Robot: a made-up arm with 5 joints.
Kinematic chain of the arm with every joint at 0, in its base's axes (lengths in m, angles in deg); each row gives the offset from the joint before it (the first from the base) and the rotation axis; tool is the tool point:
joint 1: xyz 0 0 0.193 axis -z
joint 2: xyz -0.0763 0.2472 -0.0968 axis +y
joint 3: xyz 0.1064 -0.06 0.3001 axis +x
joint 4: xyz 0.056 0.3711 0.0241 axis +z
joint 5: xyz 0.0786 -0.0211 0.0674 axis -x
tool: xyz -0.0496 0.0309 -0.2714
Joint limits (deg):
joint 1: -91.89..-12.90
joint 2: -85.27..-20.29
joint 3: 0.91..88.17
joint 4: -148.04..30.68
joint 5: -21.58..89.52
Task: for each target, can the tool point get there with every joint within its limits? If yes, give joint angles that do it. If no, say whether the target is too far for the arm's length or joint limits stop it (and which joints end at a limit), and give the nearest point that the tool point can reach.
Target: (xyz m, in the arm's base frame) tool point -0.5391 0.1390 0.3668
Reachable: yes | joints -41.38 -45.03 39.49 -57.33 42.72
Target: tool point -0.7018 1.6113 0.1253
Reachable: no: too far | nearest point -0.5983 0.6724 0.1381 | short by 0.945 m
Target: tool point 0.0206 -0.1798 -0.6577
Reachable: no: joint limits stop it (at a limit: joint 1, joint 2, joint 3, joint 5) | nearest point -0.1160 -0.5915 0.0589 | short by 0.838 m
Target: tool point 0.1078 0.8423 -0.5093
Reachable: no: joint limits stop it (at a limit: joint 1, joint 2, joint 3) | nearest point -0.4061 0.5440 0.0777 | short by 0.835 m
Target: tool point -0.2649 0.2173 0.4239
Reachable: yes | joints -38.12 -35.17 16.24 -0.23 59.39
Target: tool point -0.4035 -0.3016 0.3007
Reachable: yes | joints -67.42 -62.50 56.75 -37.23 77.53
